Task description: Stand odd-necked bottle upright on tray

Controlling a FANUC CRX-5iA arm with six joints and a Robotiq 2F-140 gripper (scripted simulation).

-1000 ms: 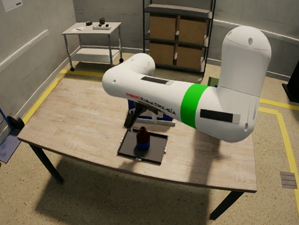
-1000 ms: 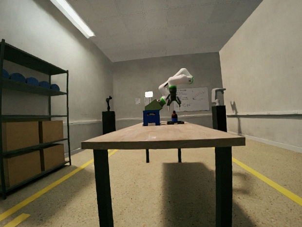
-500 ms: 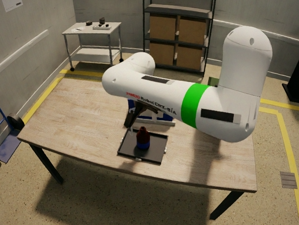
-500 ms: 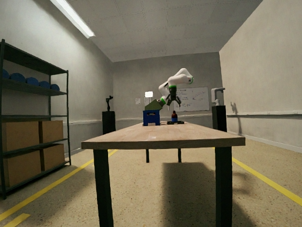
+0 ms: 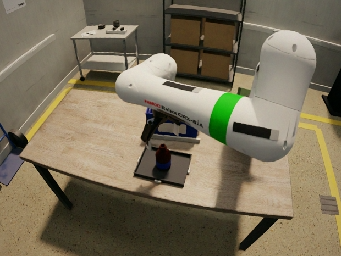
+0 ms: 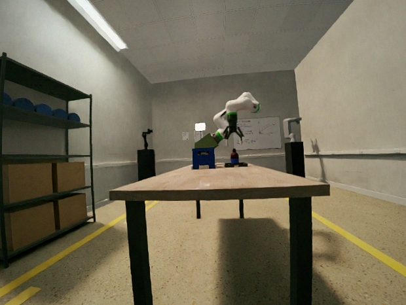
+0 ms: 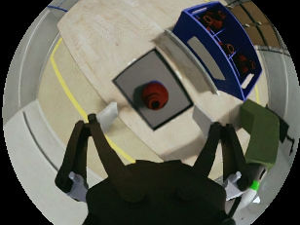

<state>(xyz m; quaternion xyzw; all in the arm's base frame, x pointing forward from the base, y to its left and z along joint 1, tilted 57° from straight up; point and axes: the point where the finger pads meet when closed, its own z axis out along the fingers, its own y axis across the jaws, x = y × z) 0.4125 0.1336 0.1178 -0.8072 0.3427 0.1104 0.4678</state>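
My hand is 110 mm above the bottle. Round my hand: dark tray: 190 mm below; blue crate: 280 mm to the right, 120 mm below.
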